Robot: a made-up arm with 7 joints. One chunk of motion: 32 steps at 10 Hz.
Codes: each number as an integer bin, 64 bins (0 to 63) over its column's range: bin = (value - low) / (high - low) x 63, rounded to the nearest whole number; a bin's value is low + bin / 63 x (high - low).
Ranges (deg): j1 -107..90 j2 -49..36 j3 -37..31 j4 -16..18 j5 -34..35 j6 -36..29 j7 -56..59
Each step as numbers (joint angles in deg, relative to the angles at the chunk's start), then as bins.
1 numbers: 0.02 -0.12 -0.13 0.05 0.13 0.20 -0.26
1 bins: 34 36 34 30 31 35 31
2 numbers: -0.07 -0.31 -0.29 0.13 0.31 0.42 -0.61
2 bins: 34 36 34 30 31 35 30
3 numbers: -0.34 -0.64 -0.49 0.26 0.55 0.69 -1.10
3 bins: 34 36 34 30 32 36 30
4 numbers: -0.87 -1.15 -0.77 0.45 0.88 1.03 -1.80
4 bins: 34 35 34 30 32 36 30
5 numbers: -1.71 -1.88 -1.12 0.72 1.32 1.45 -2.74
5 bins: 34 35 33 31 32 36 29
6 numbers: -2.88 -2.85 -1.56 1.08 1.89 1.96 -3.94
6 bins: 33 34 33 32 33 37 29
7 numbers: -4.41 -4.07 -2.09 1.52 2.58 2.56 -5.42
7 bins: 33 33 32 32 33 37 28
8 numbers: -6.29 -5.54 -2.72 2.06 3.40 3.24 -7.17
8 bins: 32 32 32 33 34 38 27
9 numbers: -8.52 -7.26 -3.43 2.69 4.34 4.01 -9.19
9 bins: 31 31 31 35 35 39 26
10 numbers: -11.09 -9.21 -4.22 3.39 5.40 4.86 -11.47
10 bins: 31 29 30 36 36 40 24
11 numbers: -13.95 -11.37 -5.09 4.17 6.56 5.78 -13.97
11 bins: 30 28 30 37 37 40 23
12 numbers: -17.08 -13.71 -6.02 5.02 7.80 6.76 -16.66
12 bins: 29 26 29 39 38 41 22
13 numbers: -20.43 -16.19 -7.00 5.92 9.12 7.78 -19.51
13 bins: 28 24 28 41 39 42 20
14 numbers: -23.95 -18.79 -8.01 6.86 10.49 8.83 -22.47
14 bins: 27 22 27 42 41 43 18
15 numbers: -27.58 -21.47 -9.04 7.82 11.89 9.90 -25.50
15 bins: 25 20 26 44 42 44 17
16 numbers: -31.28 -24.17 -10.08 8.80 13.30 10.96 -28.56
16 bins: 24 18 25 46 43 46 15
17 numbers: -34.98 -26.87 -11.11 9.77 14.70 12.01 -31.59
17 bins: 23 16 24 48 44 47 13
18 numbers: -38.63 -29.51 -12.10 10.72 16.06 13.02 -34.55
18 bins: 22 14 23 50 46 48 12
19 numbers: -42.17 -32.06 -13.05 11.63 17.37 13.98 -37.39
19 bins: 21 13 22 51 47 48 10
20 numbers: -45.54 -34.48 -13.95 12.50 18.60 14.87 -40.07
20 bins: 20 11 21 53 48 49 9
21 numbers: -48.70 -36.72 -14.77 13.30 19.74 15.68 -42.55
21 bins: 19 9 21 54 49 50 7
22 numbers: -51.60 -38.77 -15.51 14.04 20.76 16.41 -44.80
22 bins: 18 8 20 56 50 51 6
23 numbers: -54.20 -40.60 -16.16 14.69 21.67 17.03 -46.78
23 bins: 17 6 19 57 51 51 5
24 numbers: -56.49 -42.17 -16.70 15.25 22.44 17.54 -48.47
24 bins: 16 5 19 58 52 52 4
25 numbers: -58.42 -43.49 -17.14 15.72 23.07 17.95 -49.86
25 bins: 16 4 18 59 52 52 3
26 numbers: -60.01 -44.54 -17.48 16.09 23.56 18.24 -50.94
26 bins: 15 3 18 59 53 53 3
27 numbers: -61.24 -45.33 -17.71 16.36 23.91 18.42 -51.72
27 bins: 15 3 18 60 53 53 2
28 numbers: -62.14 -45.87 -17.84 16.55 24.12 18.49 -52.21
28 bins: 14 2 18 60 53 53 2
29 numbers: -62.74 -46.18 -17.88 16.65 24.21 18.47 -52.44
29 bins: 14 2 18 60 53 53 2
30 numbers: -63.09 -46.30 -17.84 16.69 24.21 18.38 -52.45
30 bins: 14 2 18 61 53 53 2
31 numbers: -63.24 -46.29 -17.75 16.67 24.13 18.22 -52.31
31 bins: 14 2 18 61 53 53 2
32 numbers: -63.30 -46.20 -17.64 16.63 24.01 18.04 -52.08
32 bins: 14 2 18 60 53 52 2
